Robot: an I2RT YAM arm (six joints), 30 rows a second.
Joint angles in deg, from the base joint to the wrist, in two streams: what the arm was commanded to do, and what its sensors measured. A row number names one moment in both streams.
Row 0, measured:
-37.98 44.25 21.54 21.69 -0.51 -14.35
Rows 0 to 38, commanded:
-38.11 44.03 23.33 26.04 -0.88 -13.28
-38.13 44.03 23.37 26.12 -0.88 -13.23
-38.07 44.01 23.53 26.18 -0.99 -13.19
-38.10 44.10 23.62 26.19 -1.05 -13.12
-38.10 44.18 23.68 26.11 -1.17 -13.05
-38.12 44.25 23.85 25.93 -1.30 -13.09
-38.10 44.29 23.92 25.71 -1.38 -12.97
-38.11 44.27 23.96 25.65 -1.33 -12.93
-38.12 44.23 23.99 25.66 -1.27 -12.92
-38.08 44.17 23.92 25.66 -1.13 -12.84
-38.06 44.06 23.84 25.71 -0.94 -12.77
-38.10 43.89 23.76 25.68 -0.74 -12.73
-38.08 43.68 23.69 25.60 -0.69 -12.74
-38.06 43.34 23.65 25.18 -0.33 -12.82
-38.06 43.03 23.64 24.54 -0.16 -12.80
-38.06 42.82 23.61 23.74 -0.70 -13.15
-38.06 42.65 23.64 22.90 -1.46 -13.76
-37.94 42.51 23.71 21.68 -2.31 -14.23
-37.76 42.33 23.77 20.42 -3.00 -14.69
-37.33 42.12 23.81 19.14 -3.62 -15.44
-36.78 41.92 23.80 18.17 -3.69 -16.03
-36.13 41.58 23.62 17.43 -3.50 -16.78
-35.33 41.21 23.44 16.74 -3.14 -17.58
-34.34 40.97 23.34 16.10 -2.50 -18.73
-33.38 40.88 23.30 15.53 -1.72 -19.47
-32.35 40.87 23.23 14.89 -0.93 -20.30
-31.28 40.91 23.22 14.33 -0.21 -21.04
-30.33 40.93 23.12 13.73 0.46 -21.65
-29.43 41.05 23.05 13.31 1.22 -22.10
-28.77 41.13 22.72 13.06 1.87 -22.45
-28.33 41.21 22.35 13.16 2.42 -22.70
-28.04 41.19 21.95 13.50 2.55 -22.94
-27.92 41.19 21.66 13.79 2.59 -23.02
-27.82 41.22 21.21 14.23 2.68 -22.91
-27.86 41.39 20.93 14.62 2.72 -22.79
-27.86 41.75 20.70 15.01 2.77 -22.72
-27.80 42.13 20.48 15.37 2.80 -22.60
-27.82 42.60 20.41 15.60 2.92 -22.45
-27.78 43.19 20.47 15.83 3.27 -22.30
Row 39, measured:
-28.14 41.80 21.52 14.00 1.74 -22.17
